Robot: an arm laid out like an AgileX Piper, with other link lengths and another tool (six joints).
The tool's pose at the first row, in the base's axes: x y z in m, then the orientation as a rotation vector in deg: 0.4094, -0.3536, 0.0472, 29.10, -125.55, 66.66
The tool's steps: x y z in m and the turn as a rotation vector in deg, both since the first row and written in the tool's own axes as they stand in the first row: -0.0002, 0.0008, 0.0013, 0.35, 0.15, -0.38; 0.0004, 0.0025, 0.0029, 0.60, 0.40, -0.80; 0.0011, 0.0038, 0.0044, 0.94, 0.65, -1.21; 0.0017, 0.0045, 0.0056, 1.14, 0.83, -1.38; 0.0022, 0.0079, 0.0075, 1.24, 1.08, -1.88; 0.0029, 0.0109, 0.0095, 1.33, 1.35, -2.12; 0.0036, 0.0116, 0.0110, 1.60, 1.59, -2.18; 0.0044, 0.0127, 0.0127, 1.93, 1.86, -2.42; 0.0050, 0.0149, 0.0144, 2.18, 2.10, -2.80
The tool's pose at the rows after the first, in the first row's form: 0.4087, -0.3542, 0.0460, 29.54, -125.07, 66.86; 0.4067, -0.3547, 0.0447, 29.91, -124.53, 66.93; 0.4049, -0.3553, 0.0437, 30.30, -123.95, 67.11; 0.4037, -0.3559, 0.0431, 30.44, -123.61, 67.25; 0.4007, -0.3557, 0.0406, 30.82, -123.11, 67.10; 0.3978, -0.3558, 0.0383, 30.92, -122.71, 67.08; 0.3964, -0.3567, 0.0377, 30.93, -122.35, 67.35; 0.3946, -0.3576, 0.0368, 31.12, -121.84, 67.60; 0.3923, -0.3579, 0.0352, 31.45, -121.33, 67.68
